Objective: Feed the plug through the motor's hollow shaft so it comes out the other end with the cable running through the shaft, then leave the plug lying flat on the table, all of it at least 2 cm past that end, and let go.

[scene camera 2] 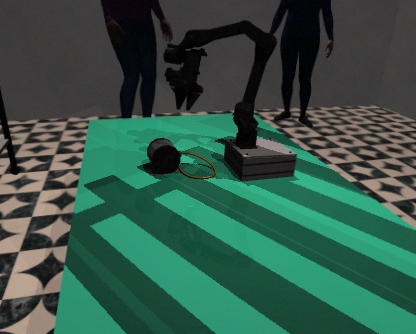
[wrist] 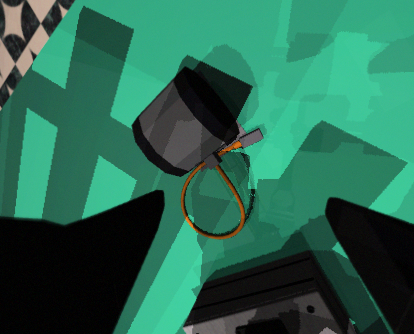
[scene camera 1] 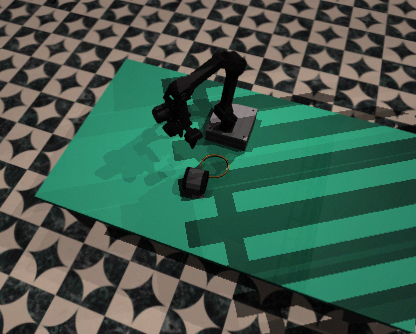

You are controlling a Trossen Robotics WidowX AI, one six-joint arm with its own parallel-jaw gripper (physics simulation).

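Places are measured from the arm's base along level axes (x right, y ahead, z up), in centimetres.
Pixels of known places: gripper, fingertip midpoint: [scene camera 2: 183, 110] [wrist: 244, 201] [scene camera 1: 186, 142]; arm's base at its link origin: [scene camera 2: 246, 145] [scene camera 1: 227, 126].
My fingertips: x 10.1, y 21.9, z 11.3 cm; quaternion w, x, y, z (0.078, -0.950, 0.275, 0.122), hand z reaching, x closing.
Ahead of a thing's pixels: the offset from my fingertips to its top centre. "spot": to the spot under its first point. Level surfaces: height alone.
The dark grey motor @[dx -6.8, dy +7.8, dz -9.7 cm] [scene camera 1: 195, 181] [scene camera 2: 164, 156] [wrist: 182, 125] lies on its side on the green table. The orange cable @[spot: dx -17.3, dy -5.6, dz -19.2 cm] [scene camera 1: 228, 167] [scene camera 2: 197, 177] [wrist: 217, 237] forms a loop beside it, by a small dark block @[spot: dx -5.9, dy +2.5, dz -13.9 cm] [wrist: 211, 160] at the motor's side. The light grey plug @[dx -1.0, dy +2.5, dz -18.2 cm] [wrist: 251, 137] shows in the wrist view, just past the motor's dark end face and low at its side, with orange cable behind it. Whether any cable runs inside the shaft is hidden. My gripper [scene camera 2: 184, 108] [wrist: 244, 201] is open and empty, well above the table, apart from plug and motor.
The arm's grey base block [scene camera 1: 232, 127] [scene camera 2: 268, 165] [wrist: 260, 280] stands on the green table @[dz -19.9 cm] [scene camera 1: 150, 210] [scene camera 2: 125, 300], close to the cable loop. Dark striped shadows cross the table. Two people stand behind the table in the second scene view.
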